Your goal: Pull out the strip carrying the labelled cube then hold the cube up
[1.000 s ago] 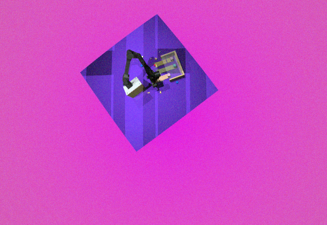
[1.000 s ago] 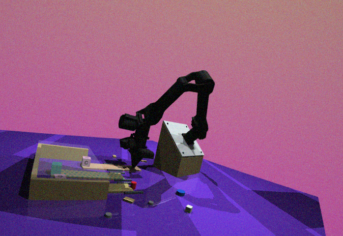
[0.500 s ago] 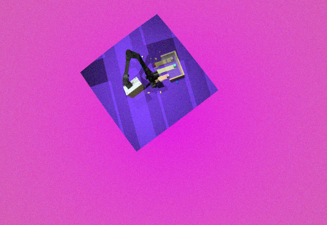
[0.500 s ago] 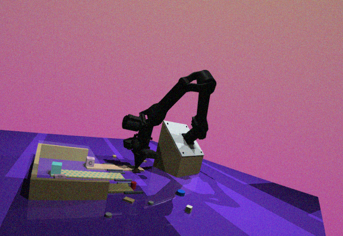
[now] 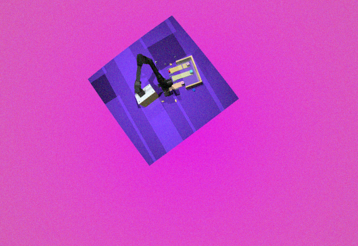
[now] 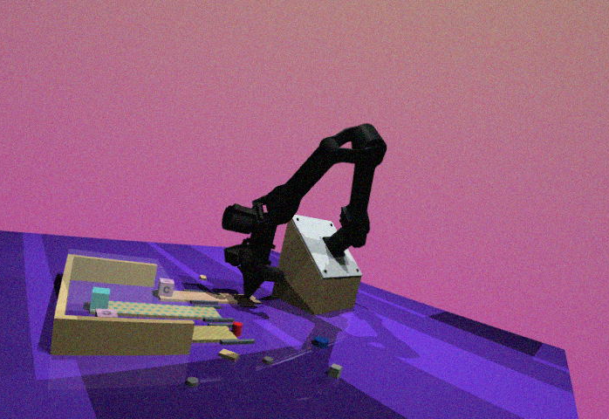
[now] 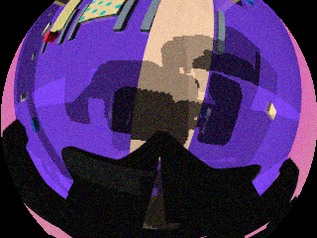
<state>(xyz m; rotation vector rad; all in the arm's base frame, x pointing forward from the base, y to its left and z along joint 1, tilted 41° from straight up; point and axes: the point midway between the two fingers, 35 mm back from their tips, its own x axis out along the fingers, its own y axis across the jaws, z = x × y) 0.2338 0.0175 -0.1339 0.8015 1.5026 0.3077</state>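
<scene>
Now: gripper tip 90 mm short of the tan strip and 30 mm to the left of it. From my gripper tip the other things lie so: red cylinder (170 mm ahead, 140 mm to the left, 10 mm above).
</scene>
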